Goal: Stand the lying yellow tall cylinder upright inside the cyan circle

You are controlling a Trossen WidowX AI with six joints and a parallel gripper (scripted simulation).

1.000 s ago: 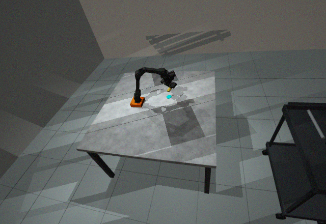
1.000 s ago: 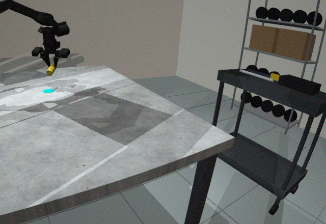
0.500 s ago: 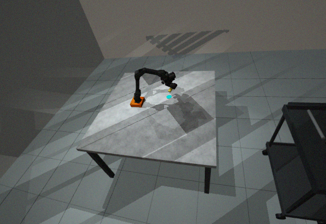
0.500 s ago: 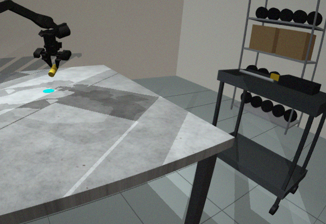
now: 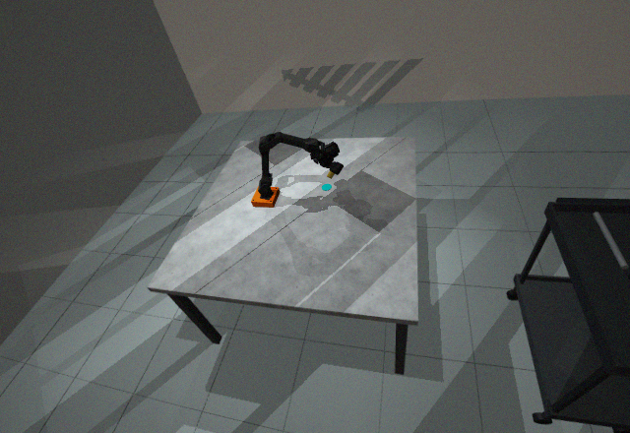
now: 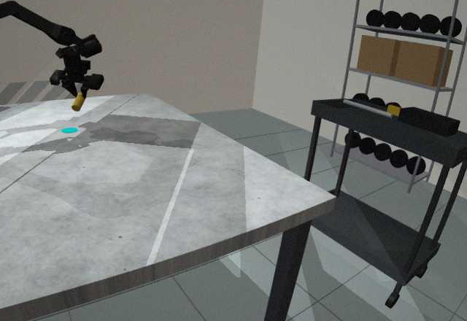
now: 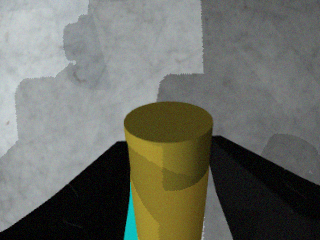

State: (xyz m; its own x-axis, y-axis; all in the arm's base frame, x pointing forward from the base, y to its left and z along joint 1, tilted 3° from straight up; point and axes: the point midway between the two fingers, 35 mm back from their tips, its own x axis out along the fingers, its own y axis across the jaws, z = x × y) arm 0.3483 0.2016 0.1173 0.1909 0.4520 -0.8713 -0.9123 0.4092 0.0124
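The cyan circle lies 110 mm below my gripper tip, 50 mm behind it and 40 mm to the right of it. Round my gripper tip: yellow tall cylinder (20 mm to the right, 10 mm below, 10 mm behind).
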